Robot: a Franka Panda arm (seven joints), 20 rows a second.
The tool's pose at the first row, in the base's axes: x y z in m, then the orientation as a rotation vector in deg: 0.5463, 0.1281, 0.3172, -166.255, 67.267, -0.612
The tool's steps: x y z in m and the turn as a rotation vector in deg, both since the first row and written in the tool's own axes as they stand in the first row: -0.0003, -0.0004, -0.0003, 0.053, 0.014, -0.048; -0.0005, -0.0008, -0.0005, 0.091, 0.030, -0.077; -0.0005, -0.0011, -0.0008, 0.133, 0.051, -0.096; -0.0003, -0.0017, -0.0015, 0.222, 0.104, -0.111; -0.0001, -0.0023, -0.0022, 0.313, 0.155, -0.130; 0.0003, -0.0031, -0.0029, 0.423, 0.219, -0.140; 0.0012, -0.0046, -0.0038, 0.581, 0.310, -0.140; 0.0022, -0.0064, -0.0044, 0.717, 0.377, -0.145; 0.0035, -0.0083, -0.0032, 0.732, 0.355, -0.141; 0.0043, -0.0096, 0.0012, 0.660, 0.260, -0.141; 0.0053, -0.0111, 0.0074, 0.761, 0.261, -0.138; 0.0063, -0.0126, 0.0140, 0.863, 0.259, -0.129
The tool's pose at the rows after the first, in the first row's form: 0.5464, 0.1286, 0.3175, -166.242, 67.181, -0.664; 0.5465, 0.1290, 0.3177, -166.232, 67.128, -0.709; 0.5467, 0.1292, 0.3180, -166.214, 67.089, -0.764; 0.5473, 0.1295, 0.3187, -166.164, 67.044, -0.893; 0.5478, 0.1298, 0.3194, -166.114, 66.992, -1.020; 0.5486, 0.1301, 0.3201, -166.047, 66.948, -1.177; 0.5503, 0.1305, 0.3211, -165.941, 66.906, -1.401; 0.5523, 0.1311, 0.3217, -165.849, 66.861, -1.577; 0.5546, 0.1316, 0.3205, -165.826, 66.859, -1.553; 0.5561, 0.1320, 0.3161, -165.857, 66.870, -1.374; 0.5579, 0.1325, 0.3100, -165.768, 66.839, -1.434; 0.5597, 0.1329, 0.3034, -165.674, 66.816, -1.490
